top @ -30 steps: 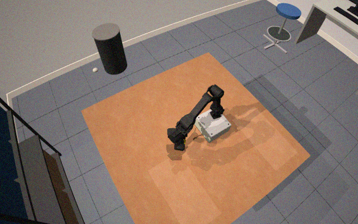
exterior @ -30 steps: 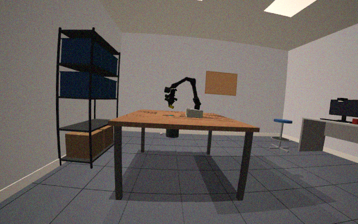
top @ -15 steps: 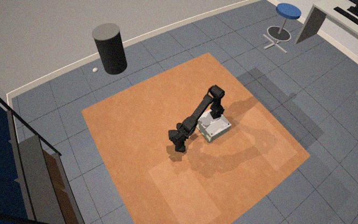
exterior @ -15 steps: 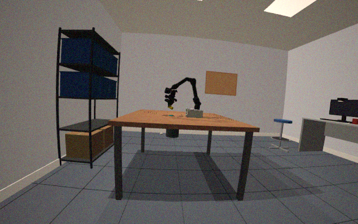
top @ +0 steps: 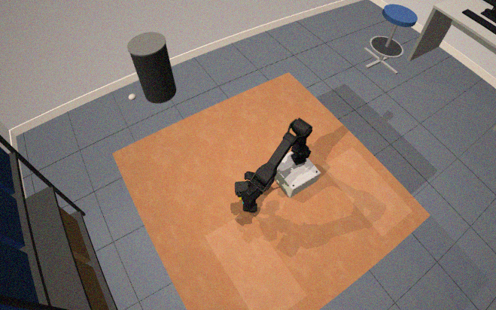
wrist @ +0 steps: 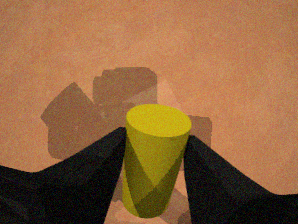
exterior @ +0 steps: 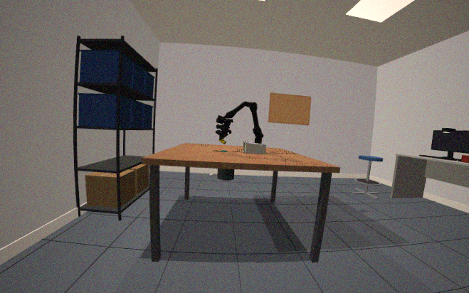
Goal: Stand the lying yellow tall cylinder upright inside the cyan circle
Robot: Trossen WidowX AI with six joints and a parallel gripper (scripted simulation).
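Right now the cyan circle is 30 mm behind my gripper tip and 110 mm below it. Round my gripper tip: yellow tall cylinder: 20 mm behind, 10 mm to the left, 10 mm below.
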